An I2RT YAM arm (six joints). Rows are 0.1 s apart.
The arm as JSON. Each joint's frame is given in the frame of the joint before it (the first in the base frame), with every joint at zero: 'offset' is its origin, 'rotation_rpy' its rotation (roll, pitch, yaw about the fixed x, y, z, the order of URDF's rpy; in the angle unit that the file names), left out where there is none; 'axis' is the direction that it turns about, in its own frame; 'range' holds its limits. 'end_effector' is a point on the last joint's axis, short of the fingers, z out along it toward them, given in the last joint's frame.
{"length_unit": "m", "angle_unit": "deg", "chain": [
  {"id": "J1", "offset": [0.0, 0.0, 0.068], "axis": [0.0, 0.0, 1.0], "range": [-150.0, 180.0]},
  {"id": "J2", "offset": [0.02, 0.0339, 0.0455], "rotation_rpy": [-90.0, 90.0, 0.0], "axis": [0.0, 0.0, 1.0], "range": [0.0, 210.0]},
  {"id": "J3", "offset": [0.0, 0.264, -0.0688], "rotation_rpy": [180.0, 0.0, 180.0], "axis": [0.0, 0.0, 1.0], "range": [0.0, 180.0]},
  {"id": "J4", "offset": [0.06, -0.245, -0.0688], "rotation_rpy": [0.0, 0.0, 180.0], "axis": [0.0, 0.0, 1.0], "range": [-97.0, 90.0]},
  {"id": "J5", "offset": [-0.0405, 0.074, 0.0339], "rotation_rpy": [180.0, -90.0, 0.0], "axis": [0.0, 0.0, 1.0], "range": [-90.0, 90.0]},
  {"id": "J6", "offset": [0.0, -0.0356, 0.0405], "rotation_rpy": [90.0, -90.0, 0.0], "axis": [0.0, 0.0, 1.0], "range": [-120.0, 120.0]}
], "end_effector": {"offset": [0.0, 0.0, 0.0]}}
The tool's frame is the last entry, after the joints.
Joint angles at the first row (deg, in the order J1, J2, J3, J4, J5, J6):
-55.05, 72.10, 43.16, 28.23, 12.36, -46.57
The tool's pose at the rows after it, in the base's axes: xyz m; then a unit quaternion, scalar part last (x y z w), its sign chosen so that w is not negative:
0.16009, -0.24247, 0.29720, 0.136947, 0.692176, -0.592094, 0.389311
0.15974, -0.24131, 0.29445, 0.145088, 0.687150, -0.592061, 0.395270
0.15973, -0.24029, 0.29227, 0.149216, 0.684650, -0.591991, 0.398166
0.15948, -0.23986, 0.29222, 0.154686, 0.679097, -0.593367, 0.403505
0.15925, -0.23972, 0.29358, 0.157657, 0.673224, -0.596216, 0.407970
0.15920, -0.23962, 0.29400, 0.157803, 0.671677, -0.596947, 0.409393
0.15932, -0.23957, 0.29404, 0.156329, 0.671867, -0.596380, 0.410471
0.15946, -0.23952, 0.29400, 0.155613, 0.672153, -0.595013, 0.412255
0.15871, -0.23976, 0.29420, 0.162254, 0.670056, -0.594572, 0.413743
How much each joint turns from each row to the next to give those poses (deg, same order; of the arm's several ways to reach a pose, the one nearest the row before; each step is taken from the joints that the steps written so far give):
0.05, -0.01, -0.46, 1.42, 0.50, 1.03
0.13, 0.00, -0.90, 1.44, 0.46, 1.01
0.15, 0.01, -0.63, 0.90, 0.33, 0.50
0.04, 0.00, -0.33, 1.02, 0.28, 0.65
0.00, -0.03, -0.07, 0.88, 0.18, 0.31
0.01, -0.02, -0.02, 0.24, -0.02, 0.04
-0.01, 0.00, 0.00, 0.02, -0.22, -0.02
0.00, 0.00, 0.00, -0.02, -0.24, 0.13
-0.10, -0.04, -0.02, 0.06, 0.35, 0.66

